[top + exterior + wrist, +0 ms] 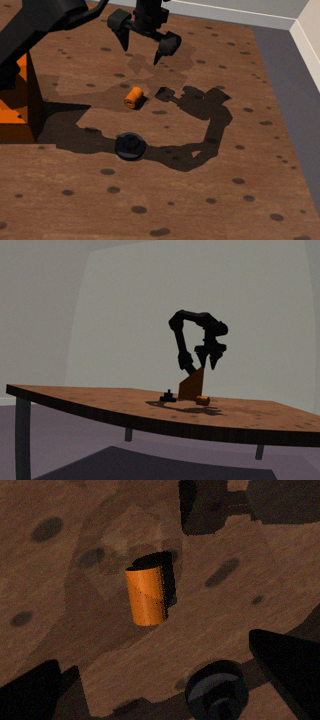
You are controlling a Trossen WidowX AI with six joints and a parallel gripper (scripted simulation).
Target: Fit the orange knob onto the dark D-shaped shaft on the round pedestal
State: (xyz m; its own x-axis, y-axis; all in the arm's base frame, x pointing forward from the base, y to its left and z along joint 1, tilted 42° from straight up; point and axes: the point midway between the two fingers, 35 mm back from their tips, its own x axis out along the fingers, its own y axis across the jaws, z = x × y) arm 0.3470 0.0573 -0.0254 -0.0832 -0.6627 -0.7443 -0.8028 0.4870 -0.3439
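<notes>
Now: gripper tip 16 cm above the knob, 1 cm to the left of it and 1 cm past it. The rest, counted from my gripper tip: dark pedestal (18 cm to the right, 15 cm below, 4 cm behind).
</notes>
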